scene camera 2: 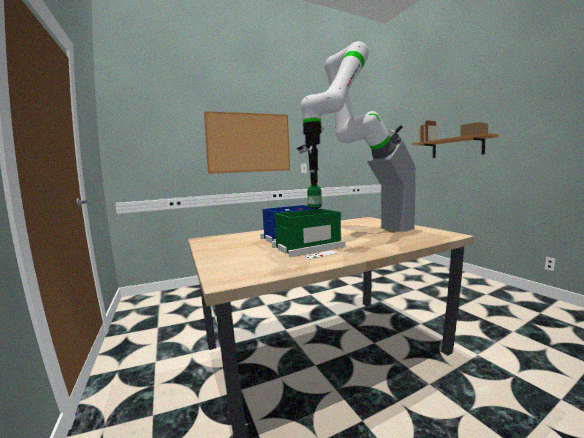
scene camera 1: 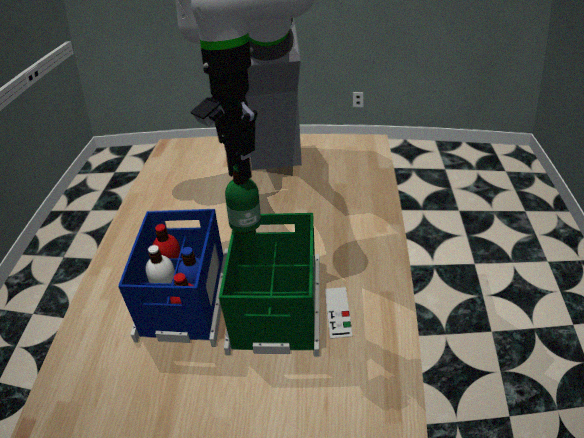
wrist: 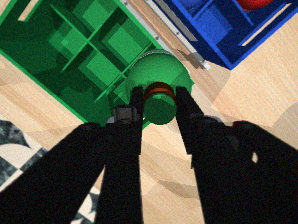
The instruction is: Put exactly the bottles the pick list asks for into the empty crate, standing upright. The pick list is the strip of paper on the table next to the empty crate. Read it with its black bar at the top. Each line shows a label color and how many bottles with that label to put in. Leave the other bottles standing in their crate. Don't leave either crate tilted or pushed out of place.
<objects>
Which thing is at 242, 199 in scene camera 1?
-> A green bottle.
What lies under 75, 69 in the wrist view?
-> A green crate.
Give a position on a white bottle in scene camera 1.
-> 159, 269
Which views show the green crate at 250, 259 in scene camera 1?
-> Scene camera 2, scene camera 1 and the wrist view: all of them.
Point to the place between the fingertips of my gripper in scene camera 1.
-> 240, 176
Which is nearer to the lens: the blue crate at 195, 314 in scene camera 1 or the green crate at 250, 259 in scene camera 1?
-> The blue crate.
</objects>
